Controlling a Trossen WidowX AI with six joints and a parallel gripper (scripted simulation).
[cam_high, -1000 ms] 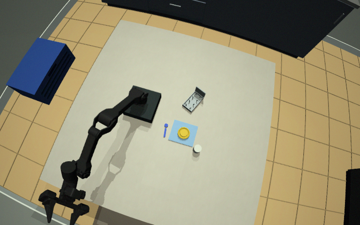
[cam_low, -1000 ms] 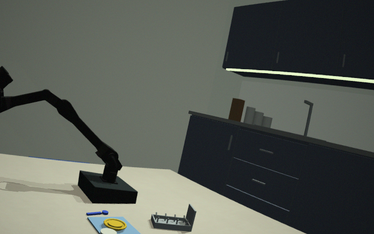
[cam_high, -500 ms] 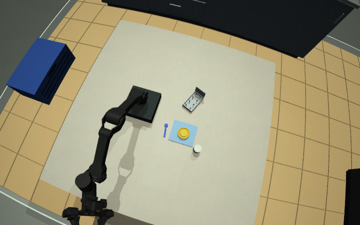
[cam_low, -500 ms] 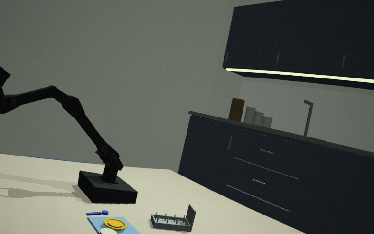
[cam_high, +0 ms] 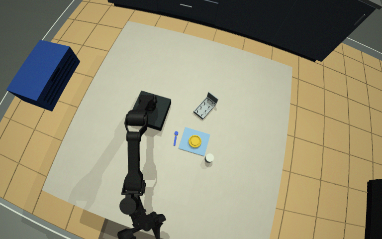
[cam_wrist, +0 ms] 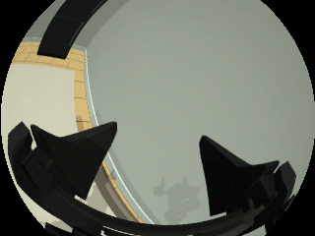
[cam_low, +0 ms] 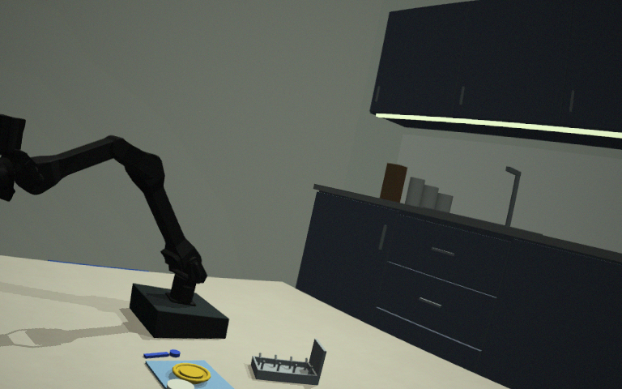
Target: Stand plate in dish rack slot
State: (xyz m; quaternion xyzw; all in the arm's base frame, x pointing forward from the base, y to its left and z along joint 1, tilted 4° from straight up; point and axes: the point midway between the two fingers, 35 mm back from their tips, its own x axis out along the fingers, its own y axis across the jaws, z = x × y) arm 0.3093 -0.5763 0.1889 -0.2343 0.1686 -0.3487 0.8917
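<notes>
My gripper tip is 20 mm past the yellow plate, 520 mm to the right of it and 270 mm above it. The rest, counted from my gripper tip: light blue mat (20 mm behind, 530 mm to the left, 290 mm below); white cup (90 mm ahead, 470 mm to the left, 270 mm below); blue spoon (130 mm behind, 500 mm to the left, 290 mm below).
</notes>
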